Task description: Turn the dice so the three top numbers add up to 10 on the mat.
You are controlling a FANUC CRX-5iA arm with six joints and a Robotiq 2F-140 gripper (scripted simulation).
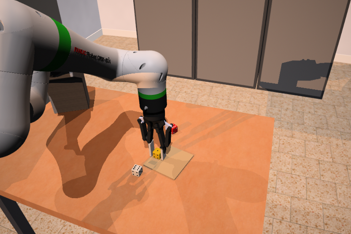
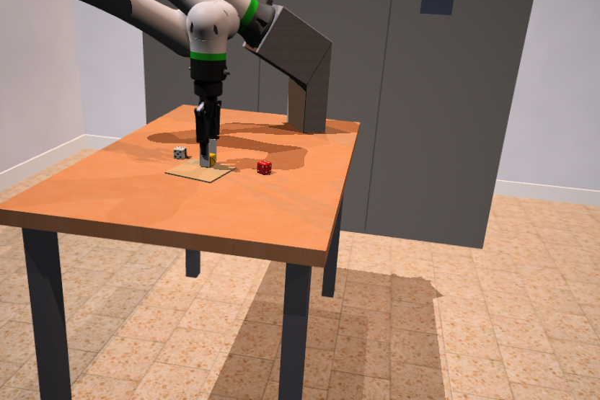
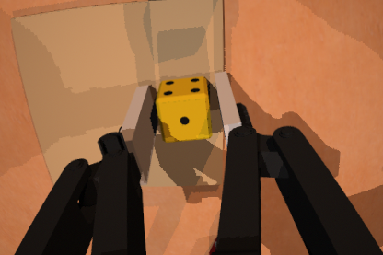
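The yellow die is 2 cm below my hand. From my hand the other things lie so: white die 5 cm behind, 9 cm to the right, 2 cm below; then tan mat 4 cm ahead, 1 cm to the right, 4 cm below; then red die 3 cm ahead, 16 cm to the left, 2 cm below.
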